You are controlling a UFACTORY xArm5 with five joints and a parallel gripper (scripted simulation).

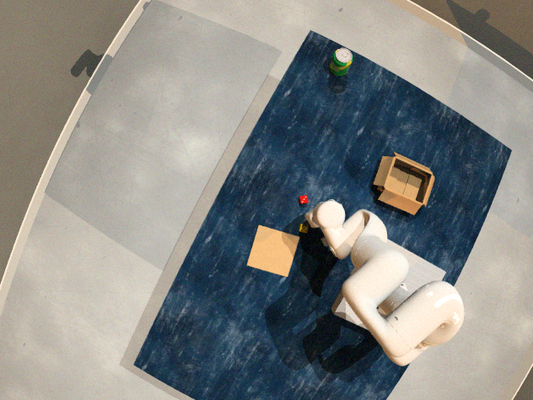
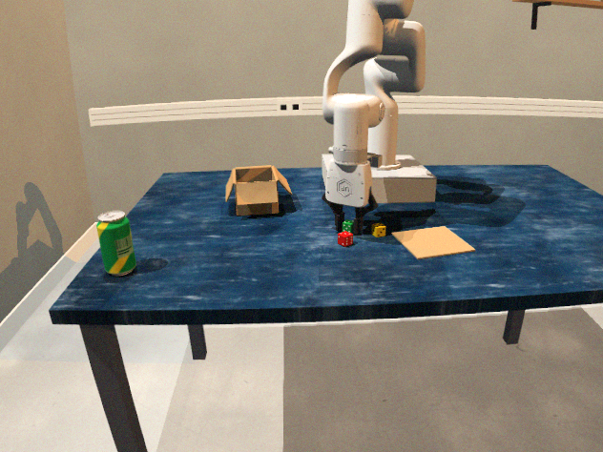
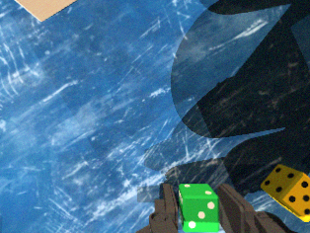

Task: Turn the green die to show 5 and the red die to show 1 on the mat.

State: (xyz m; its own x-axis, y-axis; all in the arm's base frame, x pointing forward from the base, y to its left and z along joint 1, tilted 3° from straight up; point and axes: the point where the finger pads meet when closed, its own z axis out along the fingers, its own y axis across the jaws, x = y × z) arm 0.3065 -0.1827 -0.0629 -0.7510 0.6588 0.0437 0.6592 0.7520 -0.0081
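Right now my hand is 10 mm above the green die. From my hand the other things lie so: red die 70 mm ahead, 30 mm to the right, 10 mm below; mat 170 mm to the left, 110 mm ahead, 20 mm below; yellow die 60 mm to the left, 40 mm ahead, 10 mm below.
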